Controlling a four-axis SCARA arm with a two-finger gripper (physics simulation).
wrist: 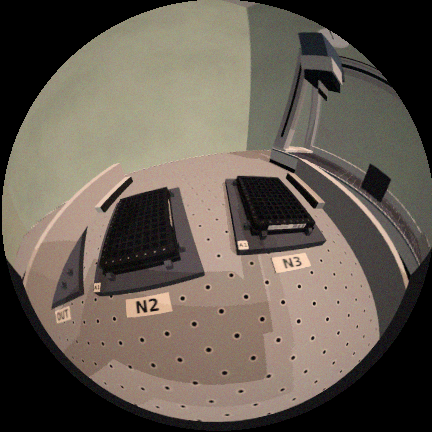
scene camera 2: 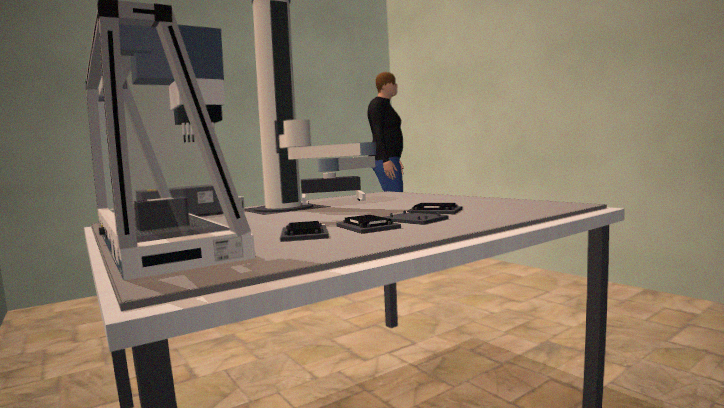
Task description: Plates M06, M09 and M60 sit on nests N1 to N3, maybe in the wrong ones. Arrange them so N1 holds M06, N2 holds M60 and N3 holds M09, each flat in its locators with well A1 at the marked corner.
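Places are measured from the arm's base along level axes (x ahead, y left, z up), in centimetres.
Where they show: gripper, between the fingertips: [wrist: 206, 163] [scene camera 2: 334, 199].
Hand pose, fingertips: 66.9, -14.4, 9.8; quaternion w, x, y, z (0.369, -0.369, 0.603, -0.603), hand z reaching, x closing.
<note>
Each offset is from my fingertips to the top centre of the thing, as dx, dy, dz. "pt": to the spot under its first point.
My gripper [scene camera 2: 332, 196] [wrist: 206, 163] is open and empty, above the table and behind the row of nests in the scene view. A black plate {+0.4, -10.1, -5.9} [scene camera 2: 303, 226] [wrist: 275, 202] sits on nest N3 {+0.4, -10.1, -6.3} [scene camera 2: 303, 236] [wrist: 280, 244], its pale label facing the N3 sign. Another black plate {+4.3, +7.8, -5.9} [scene camera 2: 368, 219] [wrist: 140, 230] sits on nest N2 {+4.3, +7.8, -6.3} [scene camera 2: 372, 229] [wrist: 189, 235]. Both look about level. The A1 marks are at these nests' lower left corners in the wrist view. A third plate {-3.8, +41.6, -5.9} [scene camera 2: 434, 206] sits on the farthest nest, whose sign is not visible. Plate names are unreadable.
The OUT nest {+4.8, +24.9, -6.3} [scene camera 2: 420, 218] [wrist: 72, 265] stands beside N2, with bare locators. A framed machine {pt +18.1, -44.3, -5.7} [scene camera 2: 187, 255] [wrist: 322, 62] stands at the table's left end in the scene view. The arm's column [scene camera 2: 264, 111] rises behind the nests. A person [scene camera 2: 386, 126] stands beyond the table.
</note>
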